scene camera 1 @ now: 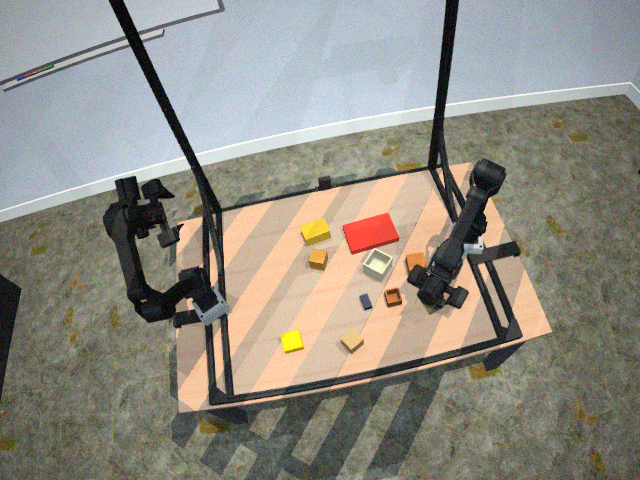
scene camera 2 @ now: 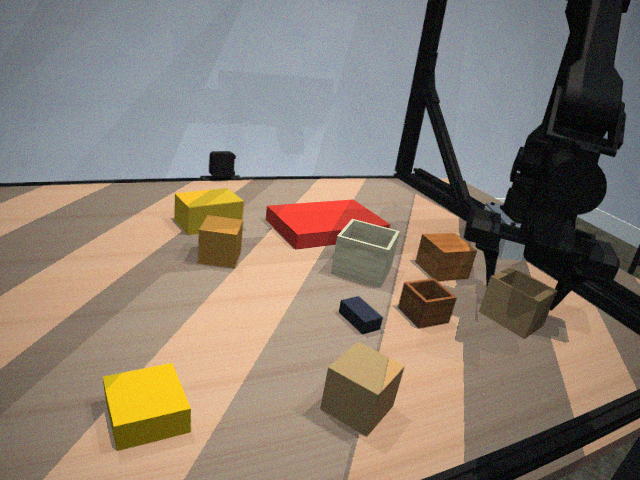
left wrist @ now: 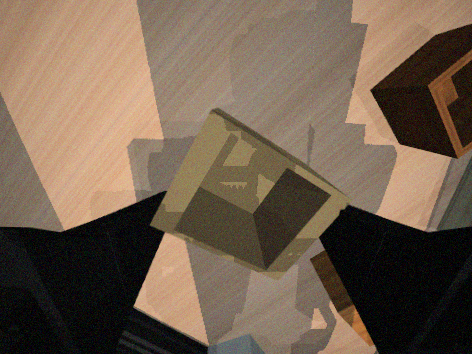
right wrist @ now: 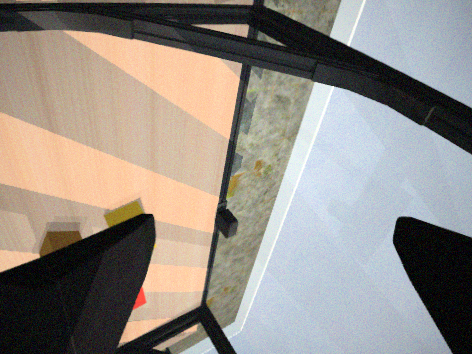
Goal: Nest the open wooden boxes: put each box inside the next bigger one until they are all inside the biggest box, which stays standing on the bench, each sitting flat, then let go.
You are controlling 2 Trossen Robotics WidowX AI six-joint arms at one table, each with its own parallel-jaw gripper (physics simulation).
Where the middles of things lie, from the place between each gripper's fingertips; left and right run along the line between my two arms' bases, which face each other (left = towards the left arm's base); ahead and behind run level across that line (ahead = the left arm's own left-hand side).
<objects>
My left gripper is now 10 mm to the left of the olive box [scene camera 2: 518, 302]. Round my left hand: pale grey-green box [scene camera 2: 364, 252]: 160 mm behind, 140 mm to the right; small navy block [scene camera 2: 355, 310]: 210 mm to the right, 60 mm behind, 20 mm below; dark brown box [scene camera 2: 426, 303]: 120 mm to the right, 40 mm behind, 10 mm below.
The orange cube [scene camera 2: 220, 238] is 9 cm ahead of my right hand, 37 cm to the left of it and 32 cm below it. Also, from my right hand: pale grey-green box: 17 cm ahead, 55 cm to the left, 32 cm below; tan cube [scene camera 2: 361, 386]: 40 cm ahead, 40 cm to the left, 32 cm below; small navy block: 27 cm ahead, 48 cm to the left, 34 cm below.
</objects>
